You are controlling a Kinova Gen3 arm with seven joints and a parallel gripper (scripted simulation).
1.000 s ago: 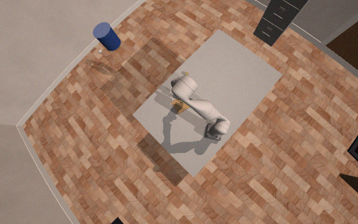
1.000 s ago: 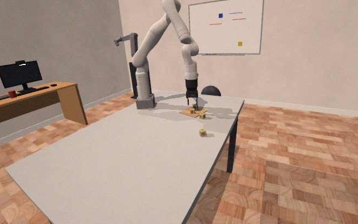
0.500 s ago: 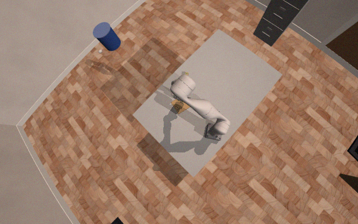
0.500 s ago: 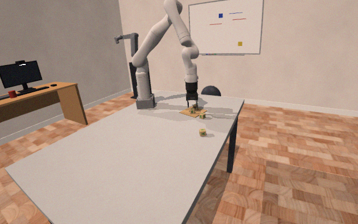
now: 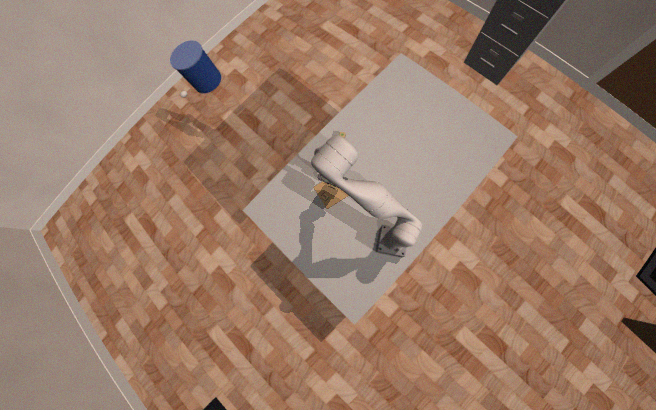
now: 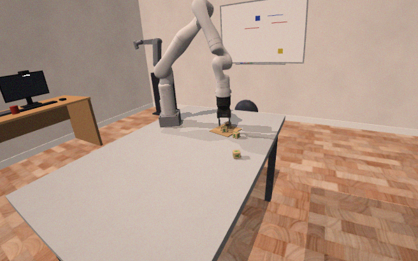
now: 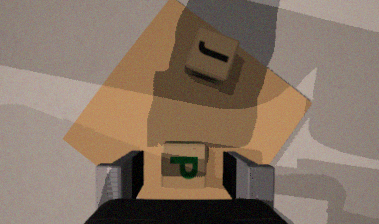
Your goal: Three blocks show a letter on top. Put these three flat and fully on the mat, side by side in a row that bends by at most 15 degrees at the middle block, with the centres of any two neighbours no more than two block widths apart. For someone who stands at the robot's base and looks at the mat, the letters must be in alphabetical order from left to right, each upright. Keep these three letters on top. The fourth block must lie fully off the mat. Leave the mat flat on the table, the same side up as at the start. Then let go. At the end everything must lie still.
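Now: the tan mat 10 mm behind my hand, 30 mm to the left of it and 60 mm below it. Also, from my hand: X block: 90 mm ahead, 40 mm to the right, 40 mm below.
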